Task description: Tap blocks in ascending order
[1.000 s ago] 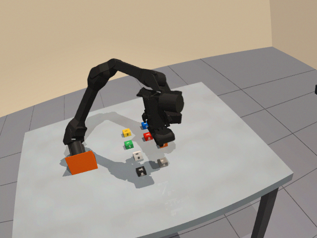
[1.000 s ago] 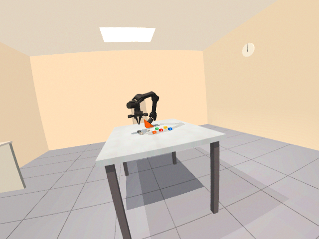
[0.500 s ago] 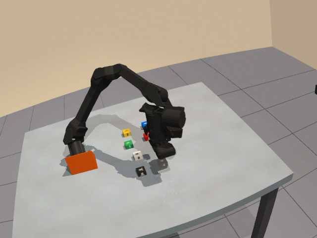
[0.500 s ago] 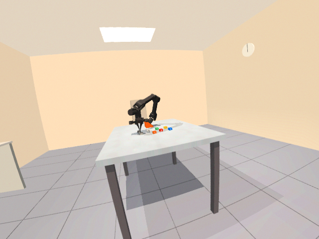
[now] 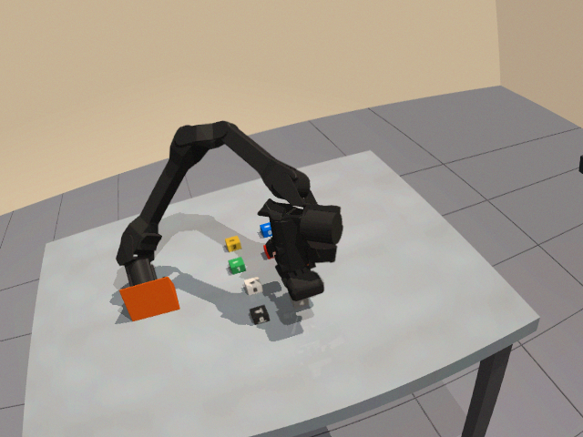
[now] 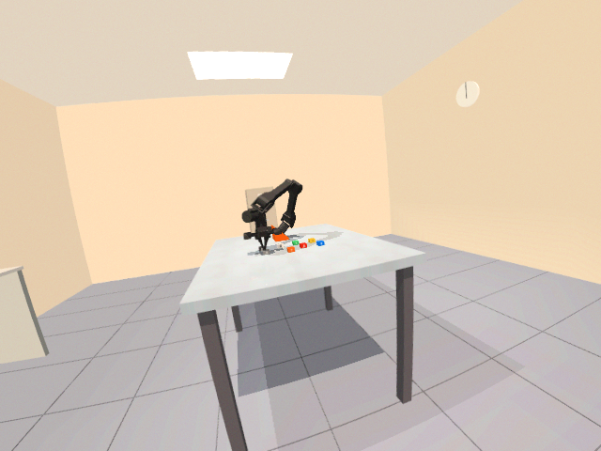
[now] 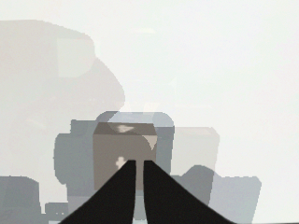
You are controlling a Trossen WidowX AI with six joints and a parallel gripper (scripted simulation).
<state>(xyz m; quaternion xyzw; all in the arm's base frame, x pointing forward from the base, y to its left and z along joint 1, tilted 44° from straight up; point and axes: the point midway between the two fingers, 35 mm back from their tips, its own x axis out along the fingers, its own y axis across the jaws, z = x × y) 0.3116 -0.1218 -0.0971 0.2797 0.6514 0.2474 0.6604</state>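
The grey block lies 10 mm to the left of my gripper tip and 10 mm below it. Also, from my gripper tip: white block: 70 mm behind, 100 mm to the left, 10 mm below; then orange block: 50 mm ahead, 130 mm to the left, 10 mm below; then dark block: 90 mm behind, 10 mm below.
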